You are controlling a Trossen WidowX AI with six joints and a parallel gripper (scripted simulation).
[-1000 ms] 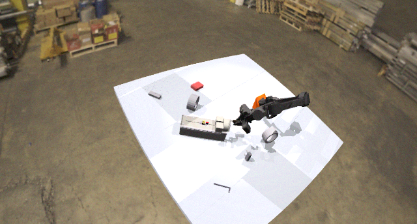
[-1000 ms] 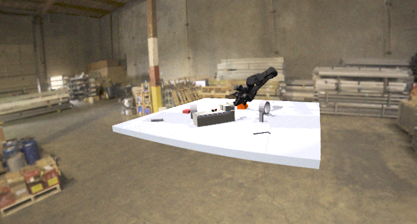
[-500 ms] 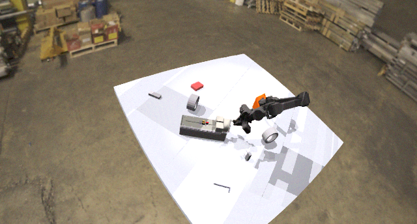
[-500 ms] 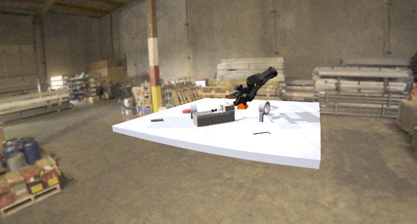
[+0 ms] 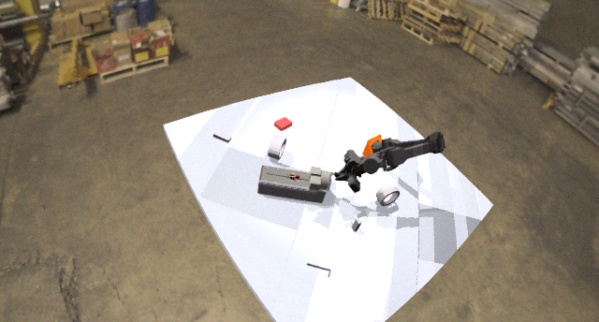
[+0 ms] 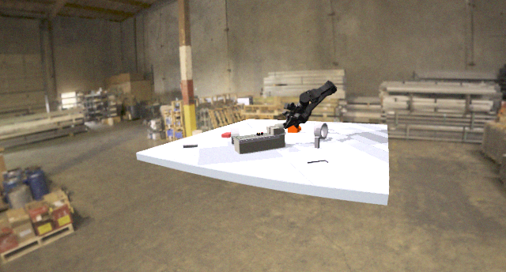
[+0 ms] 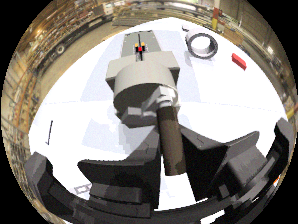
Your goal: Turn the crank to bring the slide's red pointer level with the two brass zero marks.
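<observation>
Now: gripper tip 1 cm past the dark crank handle, 1 cm to the right of it and 2 cm below it. From my gripper tip the other things lie so: hex key (29 cm ahead, 24 cm to the left, 9 cm below); red pointer (11 cm ahead, 10 cm to the right, 1 cm below); small clip (6 cm ahead, 18 cm to the left, 6 cm below).
</observation>
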